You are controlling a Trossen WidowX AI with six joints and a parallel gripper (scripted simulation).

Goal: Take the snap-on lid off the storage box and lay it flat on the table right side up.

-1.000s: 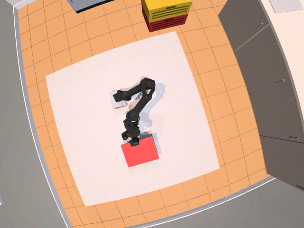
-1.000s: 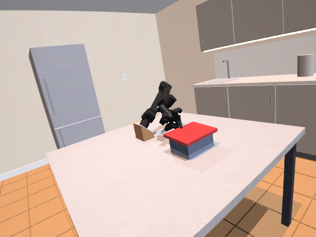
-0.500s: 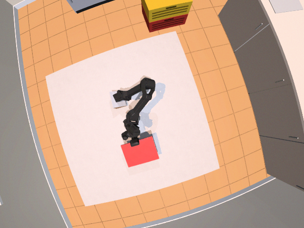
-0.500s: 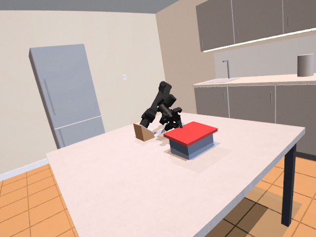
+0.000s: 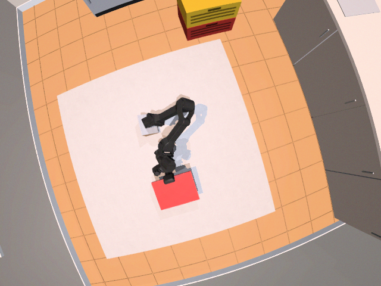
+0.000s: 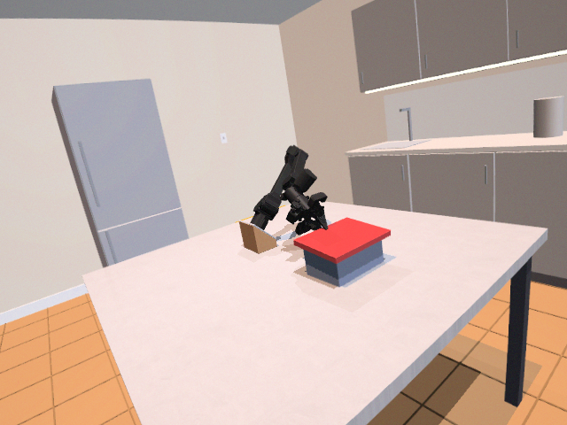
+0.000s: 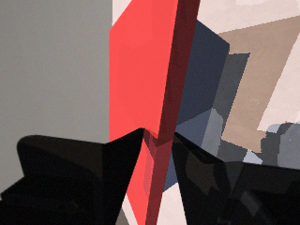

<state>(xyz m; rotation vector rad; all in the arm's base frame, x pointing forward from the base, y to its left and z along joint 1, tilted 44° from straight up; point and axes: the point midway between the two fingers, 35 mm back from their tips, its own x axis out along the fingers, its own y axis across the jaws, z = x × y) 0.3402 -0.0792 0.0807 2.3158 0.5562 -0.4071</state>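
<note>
My gripper tip is 8 cm short of the red lid and 1 cm to the left of it. From my gripper tip the other things lie so: blue-grey storage box (8 cm ahead, 6 cm below, 1 cm to the right).
</note>
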